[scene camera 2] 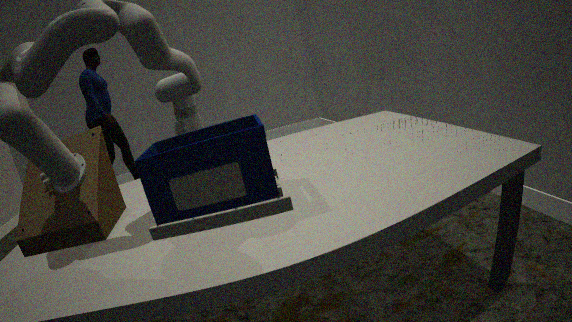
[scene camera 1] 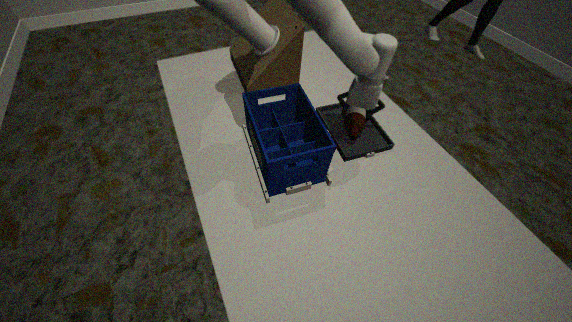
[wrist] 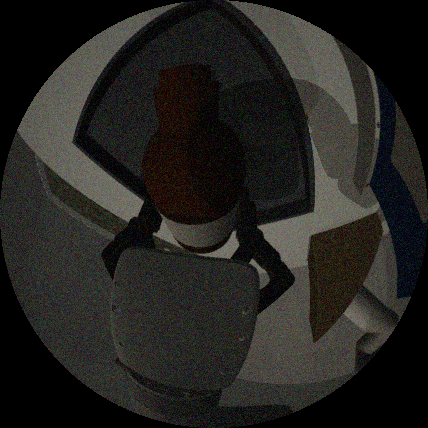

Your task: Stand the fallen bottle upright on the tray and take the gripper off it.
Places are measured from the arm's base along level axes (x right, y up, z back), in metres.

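Pixels of known places: arm's base, origin of its link: [scene camera 2: 69,173] [scene camera 1: 267,41] [wrist: 344,292].
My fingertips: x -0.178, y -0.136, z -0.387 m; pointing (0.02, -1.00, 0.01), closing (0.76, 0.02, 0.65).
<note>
For each thing: its top centre in the pictures, then the offset to it from my fingertips. "spot": a spot on its surface instead.
- brown bottle, centre of its top: [wrist: 184,215] [scene camera 1: 357,114] dz -0.025, dx +0.021, dy +0.047 m
- dark tray, a spot on its surface: [wrist: 115,110] [scene camera 1: 373,145] spot: dz -0.121, dx -0.004, dy -0.027 m
- tall blue crate, centre of its top: [scene camera 2: 198,135] [scene camera 1: 285,117] dz -0.024, dx +0.304, dy +0.143 m
The brown bottle [scene camera 1: 356,125] [wrist: 192,170] with a pale band lies over on the dark tray [scene camera 1: 372,139] [wrist: 115,110]. Its neck points away from the gripper, toward the tray's front side in scene camera 1. My gripper [scene camera 1: 356,113] [wrist: 199,192] is shut on the bottle's body, with one dark finger on each side, near the pale band. In the wrist view the bottle hides part of the tray. In scene camera 2 the bottle, the tray and the fingers are hidden behind the crate.
A tall blue crate [scene camera 1: 300,175] [scene camera 2: 257,160] with compartments stands close beside the tray, between pale rails. A wooden wedge-shaped block [scene camera 1: 280,62] [scene camera 2: 112,195] [wrist: 345,270] stands behind the crate, at the arm's base. A person [scene camera 2: 95,92] stands beyond the table.
</note>
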